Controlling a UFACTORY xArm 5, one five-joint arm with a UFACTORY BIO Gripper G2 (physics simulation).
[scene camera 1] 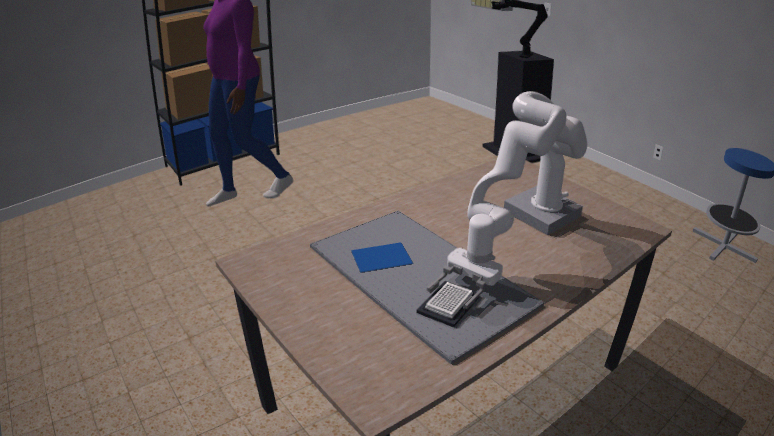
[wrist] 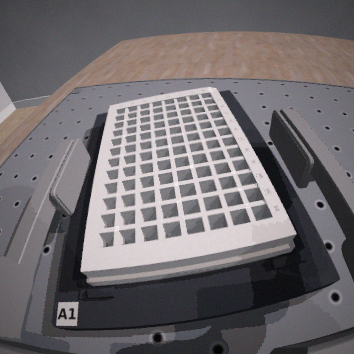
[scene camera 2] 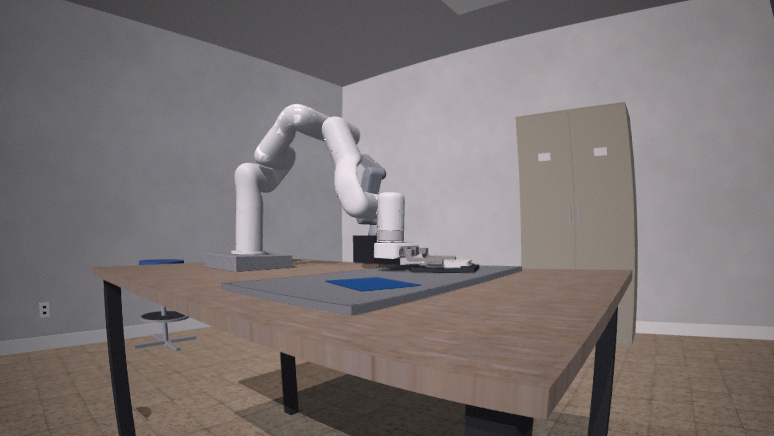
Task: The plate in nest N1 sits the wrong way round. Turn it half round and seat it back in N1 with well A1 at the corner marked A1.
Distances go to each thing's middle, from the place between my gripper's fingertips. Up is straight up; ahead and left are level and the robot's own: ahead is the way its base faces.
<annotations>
Now: hand 10 mm past the white well plate (scene camera 1: pixel 450 298) and 10 mm above it. The rest, counted from my hand: flat blue rectangle (scene camera 1: pixel 392 255): 60 mm ahead, 310 mm to the right, 30 mm below; then black nest (wrist: pixel 242 287): 10 mm behind, 20 mm below.
</annotations>
